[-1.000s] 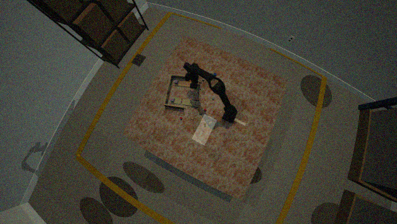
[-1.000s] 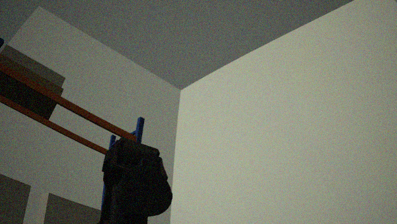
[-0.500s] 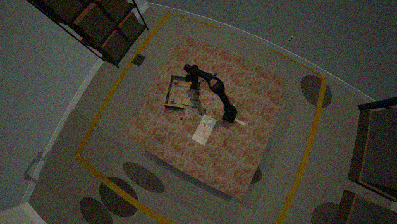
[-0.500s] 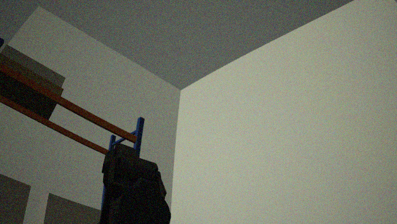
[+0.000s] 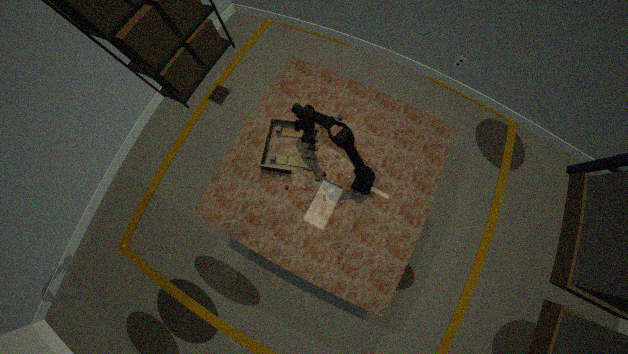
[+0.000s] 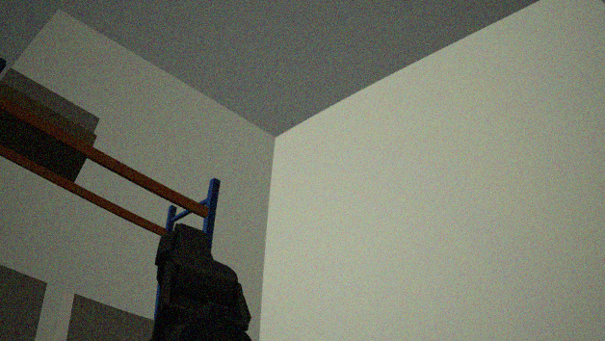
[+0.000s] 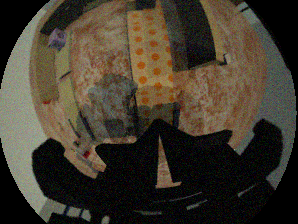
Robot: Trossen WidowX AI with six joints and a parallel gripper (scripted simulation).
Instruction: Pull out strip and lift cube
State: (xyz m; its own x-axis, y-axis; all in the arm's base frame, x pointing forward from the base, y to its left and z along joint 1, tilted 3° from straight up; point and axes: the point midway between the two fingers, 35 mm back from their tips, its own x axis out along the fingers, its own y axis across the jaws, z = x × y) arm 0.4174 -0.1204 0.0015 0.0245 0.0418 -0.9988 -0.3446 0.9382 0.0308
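My gripper tip is 90 mm short of the narrow orange strip, 30 mm to the right of it and 10 mm above it.
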